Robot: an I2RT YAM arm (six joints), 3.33 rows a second.
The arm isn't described. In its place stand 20 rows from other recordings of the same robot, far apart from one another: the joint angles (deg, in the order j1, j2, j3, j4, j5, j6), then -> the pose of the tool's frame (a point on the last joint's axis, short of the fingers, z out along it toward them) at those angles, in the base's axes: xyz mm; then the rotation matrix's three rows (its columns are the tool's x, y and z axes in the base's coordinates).
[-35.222, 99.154, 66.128, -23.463, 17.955, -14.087] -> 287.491 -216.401 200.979; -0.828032 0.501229 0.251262; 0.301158 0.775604 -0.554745; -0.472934 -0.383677 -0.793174
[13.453, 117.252, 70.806, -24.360, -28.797, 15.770] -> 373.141 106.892 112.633; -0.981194 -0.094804 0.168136; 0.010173 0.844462 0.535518; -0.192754 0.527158 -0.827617
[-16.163, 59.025, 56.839, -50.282, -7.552, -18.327] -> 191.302 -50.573 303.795; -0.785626 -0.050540 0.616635; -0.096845 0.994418 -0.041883; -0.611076 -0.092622 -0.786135
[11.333, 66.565, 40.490, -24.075, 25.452, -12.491] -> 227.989 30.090 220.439; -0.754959 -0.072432 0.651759; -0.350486 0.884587 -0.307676; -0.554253 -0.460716 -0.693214
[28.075, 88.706, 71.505, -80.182, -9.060, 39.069] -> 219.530 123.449 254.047; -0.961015 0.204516 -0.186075; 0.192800 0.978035 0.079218; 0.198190 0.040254 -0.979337
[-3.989, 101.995, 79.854, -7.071, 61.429, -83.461] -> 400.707 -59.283 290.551; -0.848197 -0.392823 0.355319; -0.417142 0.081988 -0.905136; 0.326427 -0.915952 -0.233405
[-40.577, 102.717, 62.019, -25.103, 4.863, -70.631] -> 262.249 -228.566 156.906; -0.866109 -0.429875 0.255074; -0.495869 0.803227 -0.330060; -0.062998 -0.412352 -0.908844
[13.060, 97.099, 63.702, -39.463, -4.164, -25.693] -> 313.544 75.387 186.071; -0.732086 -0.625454 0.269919; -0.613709 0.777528 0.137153; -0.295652 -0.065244 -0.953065
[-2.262, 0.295, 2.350, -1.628, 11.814, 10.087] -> 107.163 -11.527 184.419; 0.049927 0.238140 0.969947; 0.169595 0.955033 -0.243208; -0.984248 0.176641 0.007295
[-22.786, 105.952, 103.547, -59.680, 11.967, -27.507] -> 357.447 -158.160 320.838; -0.938905 0.039157 0.341940; -0.095656 0.924677 -0.368540; -0.330615 -0.378733 -0.864439
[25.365, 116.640, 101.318, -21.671, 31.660, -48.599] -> 436.151 186.095 279.843; -0.370205 -0.398459 0.839153; -0.882094 0.434056 -0.183044; -0.291304 -0.807976 -0.512169
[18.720, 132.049, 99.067, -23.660, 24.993, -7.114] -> 472.153 144.118 137.740; -0.776200 -0.168280 0.607615; -0.381548 0.892593 -0.240205; -0.501931 -0.418281 -0.757038
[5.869, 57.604, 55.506, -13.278, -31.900, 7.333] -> 222.972 41.832 359.769; -0.337378 -0.555143 0.760258; 0.074250 0.789400 0.609372; -0.938436 0.262038 -0.225107
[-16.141, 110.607, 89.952, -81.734, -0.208, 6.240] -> 326.459 -94.346 223.284; -0.902355 0.379074 -0.205080; 0.374304 0.925154 0.063132; 0.213662 -0.019795 -0.976707
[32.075, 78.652, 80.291, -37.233, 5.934, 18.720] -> 256.332 156.298 375.643; -0.613756 -0.274489 0.740243; -0.007905 0.939704 0.341897; -0.789456 0.203990 -0.578919
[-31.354, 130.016, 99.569, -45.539, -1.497, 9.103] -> 391.524 -237.466 136.938; -0.736679 0.639346 0.220319; 0.634060 0.766306 -0.103649; -0.235099 0.063340 -0.969905
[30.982, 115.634, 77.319, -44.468, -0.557, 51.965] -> 323.386 194.576 137.969; -0.930307 0.352111 0.102695; 0.360077 0.930062 0.073000; -0.069808 0.104891 -0.992031
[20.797, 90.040, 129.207, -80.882, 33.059, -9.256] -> 240.371 70.521 509.662; -0.627334 -0.018050 0.778541; -0.382466 0.877994 -0.287829; -0.678359 -0.478331 -0.557700
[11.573, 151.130, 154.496, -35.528, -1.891, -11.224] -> 572.878 118.513 256.917; -0.467164 -0.325021 0.822264; -0.294242 0.934126 0.202066; -0.833774 -0.147547 -0.532025
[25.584, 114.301, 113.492, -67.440, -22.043, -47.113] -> 367.744 190.881 311.265; -0.184940 -0.971581 0.147740; -0.841510 0.234210 0.486834; -0.507601 -0.034289 -0.860910
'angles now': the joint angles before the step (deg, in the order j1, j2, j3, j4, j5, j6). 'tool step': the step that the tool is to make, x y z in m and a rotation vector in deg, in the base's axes. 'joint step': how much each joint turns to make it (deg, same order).
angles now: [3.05 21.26 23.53 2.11 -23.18 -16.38]
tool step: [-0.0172 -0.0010 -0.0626 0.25 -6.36 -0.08]
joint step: [-0.03 -15.77 -16.67 7.22 0.03 -0.10]
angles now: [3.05 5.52 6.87 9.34 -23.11 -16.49]
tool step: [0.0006 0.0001 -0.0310 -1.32 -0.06 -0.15]
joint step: [0.01 -5.11 -6.62 0.93 -0.08 -1.45]
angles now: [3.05 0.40 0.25 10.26 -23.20 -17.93]
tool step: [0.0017 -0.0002 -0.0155 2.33 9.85 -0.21]
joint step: [0.00 0.01 0.06 -8.57 0.50 3.05]
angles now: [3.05 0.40 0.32 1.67 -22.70 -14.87]
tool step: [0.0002 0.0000 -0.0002 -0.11 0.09 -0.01]
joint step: [0.00 0.18 0.00 0.04 0.00 -0.11]
